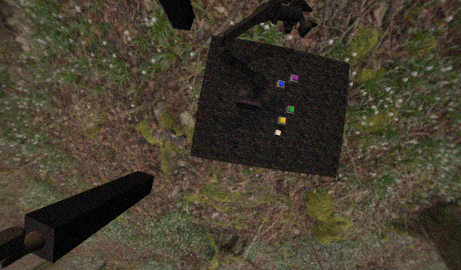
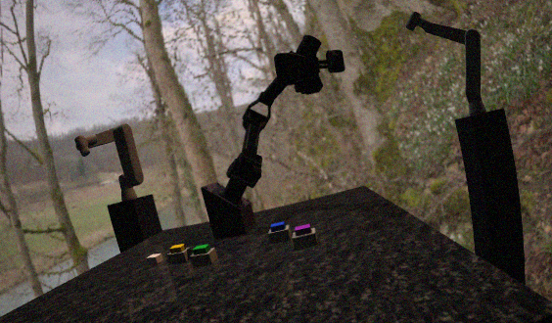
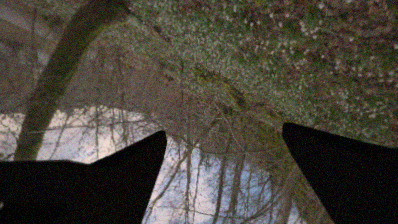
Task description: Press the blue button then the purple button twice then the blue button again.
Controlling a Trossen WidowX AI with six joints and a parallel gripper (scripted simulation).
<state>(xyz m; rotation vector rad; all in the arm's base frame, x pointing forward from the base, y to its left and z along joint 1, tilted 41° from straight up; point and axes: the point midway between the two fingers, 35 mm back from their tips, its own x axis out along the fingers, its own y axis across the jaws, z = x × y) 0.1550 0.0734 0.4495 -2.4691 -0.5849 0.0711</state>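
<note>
Now: gripper tip 1 cm short of the blue button, 20 cm to the left of it and 36 cm above it. The rest, counted from my gripper tip: yellow button 7 cm ahead, 45 cm to the right, 36 cm below; then purple button 9 cm ahead, 13 cm to the right, 36 cm below; then green button 11 cm ahead, 36 cm to the right, 36 cm below.
</note>
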